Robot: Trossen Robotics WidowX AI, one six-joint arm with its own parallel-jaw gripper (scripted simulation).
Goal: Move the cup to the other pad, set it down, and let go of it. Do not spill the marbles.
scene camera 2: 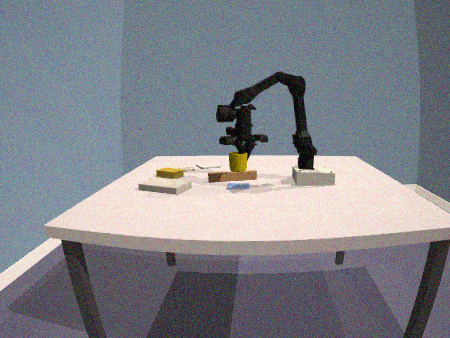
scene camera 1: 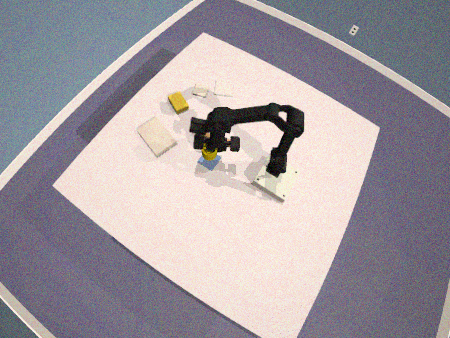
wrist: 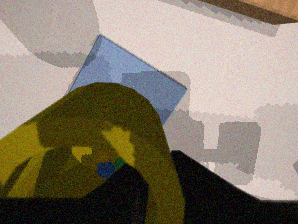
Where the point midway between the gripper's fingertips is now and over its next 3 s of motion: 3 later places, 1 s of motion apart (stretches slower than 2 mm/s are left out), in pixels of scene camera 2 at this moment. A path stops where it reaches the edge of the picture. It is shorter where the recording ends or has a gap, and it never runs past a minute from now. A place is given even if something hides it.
My gripper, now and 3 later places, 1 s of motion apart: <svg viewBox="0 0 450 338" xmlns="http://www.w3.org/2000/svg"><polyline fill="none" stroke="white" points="244,161 240,158 238,156 234,153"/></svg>
